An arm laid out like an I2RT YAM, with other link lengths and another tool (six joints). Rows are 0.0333 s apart.
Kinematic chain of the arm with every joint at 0, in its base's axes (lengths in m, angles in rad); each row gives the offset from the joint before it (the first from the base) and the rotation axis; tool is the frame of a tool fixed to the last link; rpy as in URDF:
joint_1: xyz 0 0 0.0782 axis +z
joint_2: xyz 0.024 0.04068 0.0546 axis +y
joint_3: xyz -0.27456 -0.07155 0 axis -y
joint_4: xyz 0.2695 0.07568 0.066 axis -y
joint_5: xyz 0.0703 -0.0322 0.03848 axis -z
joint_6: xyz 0.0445 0 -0.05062 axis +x
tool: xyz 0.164 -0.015 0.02 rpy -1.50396 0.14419 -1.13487
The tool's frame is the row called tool.
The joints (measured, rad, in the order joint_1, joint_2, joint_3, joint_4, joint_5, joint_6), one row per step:
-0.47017 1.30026 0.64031 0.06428 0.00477 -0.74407
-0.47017 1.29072 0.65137 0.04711 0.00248 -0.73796
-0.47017 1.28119 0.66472 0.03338 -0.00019 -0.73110
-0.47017 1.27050 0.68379 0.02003 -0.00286 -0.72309
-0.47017 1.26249 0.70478 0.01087 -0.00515 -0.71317
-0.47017 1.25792 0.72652 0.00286 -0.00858 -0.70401
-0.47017 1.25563 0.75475 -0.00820 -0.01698 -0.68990
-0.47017 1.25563 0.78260 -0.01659 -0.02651 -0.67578
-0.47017 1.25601 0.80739 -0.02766 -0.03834 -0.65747
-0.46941 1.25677 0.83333 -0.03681 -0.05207 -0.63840
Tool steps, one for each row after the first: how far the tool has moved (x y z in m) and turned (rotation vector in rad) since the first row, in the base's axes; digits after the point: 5 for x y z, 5 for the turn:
0.00038 0.00017 0.00536 0.00409 -0.00595 -0.00152
0.00163 -0.00003 0.01271 0.00636 -0.01737 -0.00309
0.00396 -0.00081 0.02355 0.00623 -0.03570 -0.00514
0.00695 -0.00207 0.03535 0.00584 -0.05773 -0.00836
0.01020 -0.00318 0.04645 0.00619 -0.07835 -0.01006
0.01455 -0.00382 0.05926 0.01223 -0.10295 -0.00992
0.01907 -0.00428 0.07167 0.01887 -0.12766 -0.00849
0.02274 -0.00390 0.08173 0.03265 -0.14878 -0.00718
0.02690 -0.00294 0.09277 0.04687 -0.17268 -0.00342

